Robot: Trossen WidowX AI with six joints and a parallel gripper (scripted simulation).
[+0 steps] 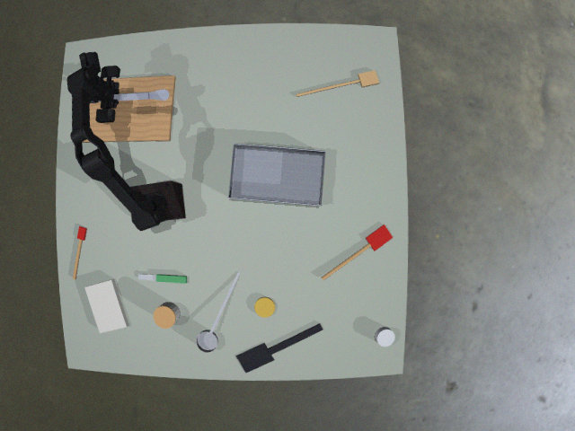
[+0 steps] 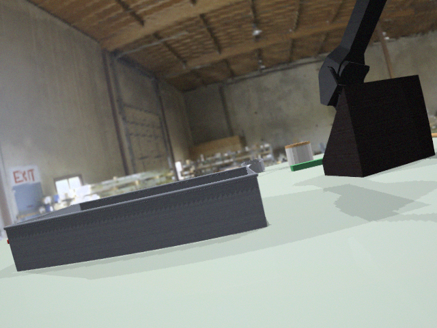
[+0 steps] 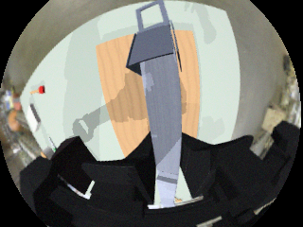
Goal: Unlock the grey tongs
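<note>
The wooden board lies 10 cm below my gripper tip and 1 cm behind it. Also, from my gripper tip: white block 70 cm to the right, 20 cm behind, 10 cm below; then green-handled tool 62 cm to the right, 10 cm below, 3 cm ahead; then grey roasting tin 50 cm ahead, 34 cm to the right, 8 cm below.
</note>
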